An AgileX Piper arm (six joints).
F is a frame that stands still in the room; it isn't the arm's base.
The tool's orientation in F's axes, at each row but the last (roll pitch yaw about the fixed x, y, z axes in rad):
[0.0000 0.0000 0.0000]
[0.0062 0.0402 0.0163]
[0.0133 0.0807 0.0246]
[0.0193 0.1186 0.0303]
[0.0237 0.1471 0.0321]
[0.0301 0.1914 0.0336]
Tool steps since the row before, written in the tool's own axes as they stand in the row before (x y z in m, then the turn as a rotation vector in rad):
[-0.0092 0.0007 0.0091 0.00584 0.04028 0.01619]
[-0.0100 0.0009 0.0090 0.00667 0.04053 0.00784]
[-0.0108 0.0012 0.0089 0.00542 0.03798 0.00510]
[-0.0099 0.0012 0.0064 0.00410 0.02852 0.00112]
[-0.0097 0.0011 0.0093 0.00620 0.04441 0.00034]
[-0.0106 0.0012 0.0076 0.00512 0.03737 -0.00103]
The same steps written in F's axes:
[-0.0092 0.0007 0.0091 0.00584 0.04028 0.01619]
[-0.0096 0.0007 0.0094 0.00633 0.04059 0.00782]
[-0.0101 0.0008 0.0098 0.00492 0.03804 0.00515]
[-0.0091 0.0008 0.0075 0.00340 0.02861 0.00117]
[-0.0083 0.0006 0.0106 0.00491 0.04457 0.00047]
[-0.0090 0.0007 0.0095 0.00379 0.03753 -0.00088]

